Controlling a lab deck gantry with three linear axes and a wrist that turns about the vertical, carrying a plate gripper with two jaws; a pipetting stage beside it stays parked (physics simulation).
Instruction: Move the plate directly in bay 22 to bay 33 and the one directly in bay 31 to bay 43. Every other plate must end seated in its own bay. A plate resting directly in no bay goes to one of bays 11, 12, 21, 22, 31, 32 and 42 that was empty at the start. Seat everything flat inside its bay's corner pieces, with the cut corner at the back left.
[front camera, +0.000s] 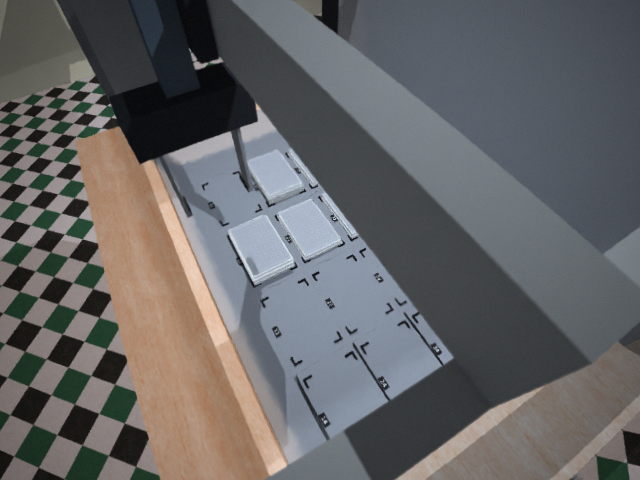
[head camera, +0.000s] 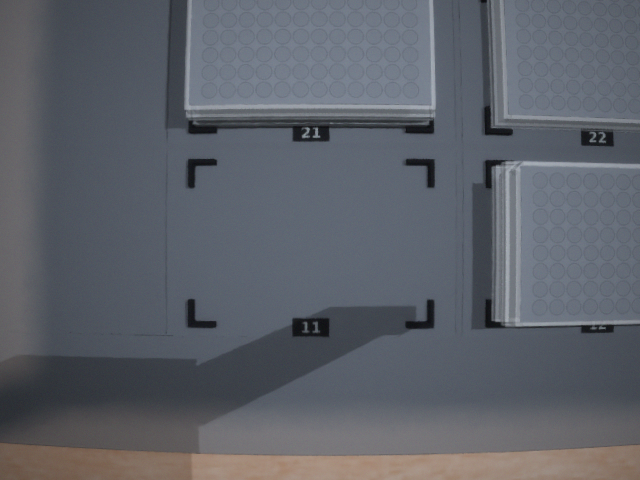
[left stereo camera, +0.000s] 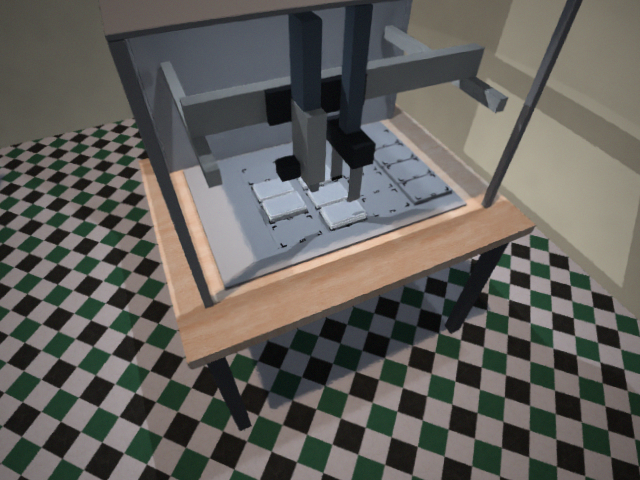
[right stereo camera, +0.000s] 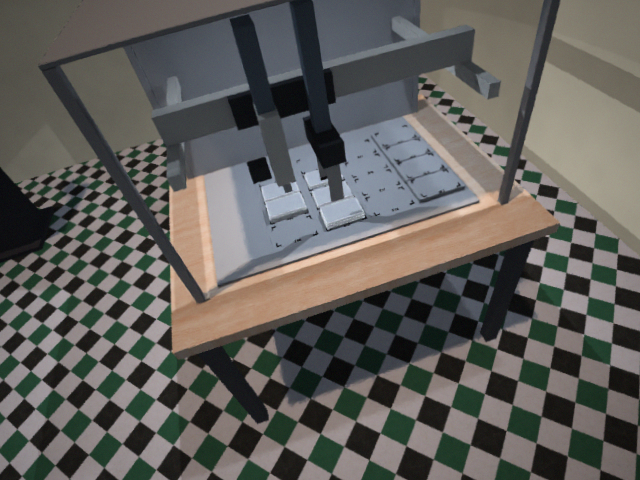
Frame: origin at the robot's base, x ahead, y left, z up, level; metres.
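Where they show: gripper, fingertip midpoint: (front camera: 217, 196) (left stereo camera: 344, 188) (right stereo camera: 331, 188); robot's base at its link origin: (front camera: 203, 186) (head camera: 195, 320) (left stereo camera: 283, 246) (right stereo camera: 277, 246).
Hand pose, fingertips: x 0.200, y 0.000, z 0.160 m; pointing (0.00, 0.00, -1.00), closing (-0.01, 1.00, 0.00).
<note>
Things, the pixels of their top centre, and the offset from my fingertips. "spot": a spot on its surface instead.
- bay 22 at a spot on its surface: (head camera: 573, 67) spot: dy +0.138, dx +0.006, dz -0.145 m
- bay 31 at a spot on its surface: (front camera: 302, 167) spot: dy +0.218, dx -0.127, dz -0.145 m
- bay 32 at a spot on its surface: (front camera: 339, 217) spot: dy +0.216, dx +0.040, dz -0.147 m
- Corner pieces mark bay 11 at a spot on its surface: (head camera: 310, 327) spot: dy -0.003, dx -0.136, dz -0.160 m
- bay 13 at a spot on its surface: (front camera: 276, 331) spot: dy -0.003, dx +0.192, dz -0.160 m
- bay 23 at a spot on its surface: (front camera: 329, 303) spot: dy +0.103, dx +0.192, dz -0.160 m
- bay 33 at a spot on its surface: (front camera: 378, 277) spot: dy +0.211, dx +0.192, dz -0.160 m
My gripper (front camera: 217, 201) (left stereo camera: 345, 189) (right stereo camera: 330, 188) is open and empty, hanging above the pile in bay 12, its jaws apart front to back. That pile (front camera: 262, 248) (head camera: 578, 242) (left stereo camera: 343, 213) (right stereo camera: 342, 211) shows several layered edges. The plate in bay 22 (front camera: 310, 227) (head camera: 573, 67) lies behind it. A pile (front camera: 275, 174) (head camera: 310, 51) (left stereo camera: 283, 205) (right stereo camera: 285, 206) with layered edges lies in bay 21. Behind it, the plate in bay 31 (front camera: 302, 167) (left stereo camera: 270, 189) is partly hidden by the beam in the front view, like the plate in bay 32 (front camera: 339, 217).
The parked pipetting stage (left stereo camera: 309, 147) (right stereo camera: 276, 149) hangs left of the gripper. The gantry beam (front camera: 403, 206) (left stereo camera: 423, 72) (right stereo camera: 403, 56) crosses behind both. Corner pieces mark bay 11 (head camera: 310, 327), bay 13 (front camera: 276, 331), bay 23 (front camera: 329, 303) and bay 33 (front camera: 378, 277).
</note>
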